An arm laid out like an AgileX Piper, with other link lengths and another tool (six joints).
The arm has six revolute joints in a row. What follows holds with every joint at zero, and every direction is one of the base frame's.
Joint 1 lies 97.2 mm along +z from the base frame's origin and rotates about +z.
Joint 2 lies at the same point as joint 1 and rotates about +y.
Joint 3 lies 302.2 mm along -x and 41.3 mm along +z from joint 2 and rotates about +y.
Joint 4 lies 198.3 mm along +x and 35 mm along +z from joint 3 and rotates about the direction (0.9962, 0, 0.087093).
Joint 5 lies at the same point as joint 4 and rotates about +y.
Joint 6 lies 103.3 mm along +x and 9 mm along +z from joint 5 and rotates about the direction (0.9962, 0, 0.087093).
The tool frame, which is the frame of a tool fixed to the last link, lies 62.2 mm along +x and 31 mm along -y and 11.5 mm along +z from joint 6; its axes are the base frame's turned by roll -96.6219, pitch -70.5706 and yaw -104.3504 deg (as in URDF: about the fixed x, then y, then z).
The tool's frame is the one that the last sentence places.
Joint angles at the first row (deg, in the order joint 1, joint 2, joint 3, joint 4, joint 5, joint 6):
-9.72 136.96 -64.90 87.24 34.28 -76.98
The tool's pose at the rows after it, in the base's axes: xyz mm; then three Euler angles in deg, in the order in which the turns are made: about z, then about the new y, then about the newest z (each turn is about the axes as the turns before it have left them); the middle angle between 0 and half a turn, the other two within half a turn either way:
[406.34 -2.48 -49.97 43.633 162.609 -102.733]
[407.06 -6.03 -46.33 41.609 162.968 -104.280]
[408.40 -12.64 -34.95 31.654 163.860 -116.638]
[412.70 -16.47 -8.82 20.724 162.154 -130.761]
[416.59 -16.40 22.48 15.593 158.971 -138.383]
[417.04 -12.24 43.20 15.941 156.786 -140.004]
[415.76 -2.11 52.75 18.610 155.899 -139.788]
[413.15 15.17 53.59 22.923 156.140 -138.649]
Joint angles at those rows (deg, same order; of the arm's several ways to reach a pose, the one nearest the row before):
-9.54 136.90 -64.90 87.88 33.25 -76.42
-9.77 136.25 -65.01 86.94 32.64 -75.22
-9.84 134.13 -64.94 83.43 30.69 -74.70
-9.84 130.06 -64.83 79.56 29.86 -74.13
-9.84 125.50 -64.83 76.64 30.42 -73.22
-9.72 122.54 -64.83 74.85 31.89 -72.51
-8.82 121.16 -64.83 73.53 33.35 -72.07
-6.82 120.97 -64.83 72.28 34.51 -71.53

